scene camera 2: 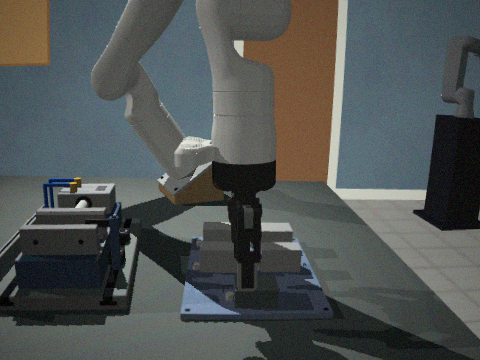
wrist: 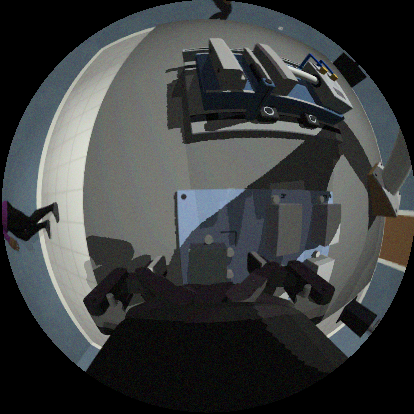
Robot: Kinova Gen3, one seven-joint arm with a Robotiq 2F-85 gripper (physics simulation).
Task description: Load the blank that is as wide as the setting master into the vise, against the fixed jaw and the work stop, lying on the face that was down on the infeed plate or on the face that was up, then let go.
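Frame: origin at the arm's base, x ahead, y left, z up, level; metres.
Where they show: gripper, fingertip midpoint: (scene camera 2: 244,272) (wrist: 206,263); arm's base, link origin: (scene camera 2: 185,168) (wrist: 388,182).
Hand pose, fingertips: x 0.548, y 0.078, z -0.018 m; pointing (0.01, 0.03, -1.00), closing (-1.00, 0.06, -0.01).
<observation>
Each offset is from my fingertips to the top centre of the thing. "pt": to the spot under its first point.
The dark grey-green block @[dx -0.001, dy +0.016, dz -0.015 m] (scene camera 2: 269,296) (wrist: 207,262), apparently the setting master, sits at the near end of the blue infeed plate @[pt dx +0.020, dy -0.050, dz -0.040 m] (scene camera 2: 205,309) (wrist: 192,202). My gripper (scene camera 2: 247,284) (wrist: 206,263) is open, pointing down low over this block, one finger toward each side; contact cannot be told. Pale grey blanks @[dx -0.098, dy -0.023, dz -0.004 m] (scene camera 2: 209,259) @[dx -0.092, dy +0.067, dz -0.004 m] (scene camera 2: 287,260) @[dx -0.185, dy -0.015, dz -0.004 m] (scene camera 2: 216,231) @[dx -0.176, dy +0.074, dz -0.004 m] (scene camera 2: 278,231) stand in two rows behind it; the wrist view shows blanks (wrist: 290,227) (wrist: 320,267), others partly hidden or shaded. The vise has a fixed jaw (scene camera 2: 60,240) (wrist: 225,65), a moving jaw (wrist: 275,70) and a blue work-stop bracket @[pt dx -0.068, dy -0.170, dz +0.018 m] (scene camera 2: 116,240).
The vise base (scene camera 2: 60,272) stands left of the plate, with its cylinder block @[dx -0.236, dy -0.250, dz +0.048 m] (scene camera 2: 102,195) (wrist: 327,87) and blue hoses behind. Small round pins @[dx -0.004, dy -0.017, dz -0.032 m] (wrist: 208,239) rise beside the blocks. The arm's wedge-shaped mount (scene camera 2: 192,190) (wrist: 382,192) stands behind on the table.
</observation>
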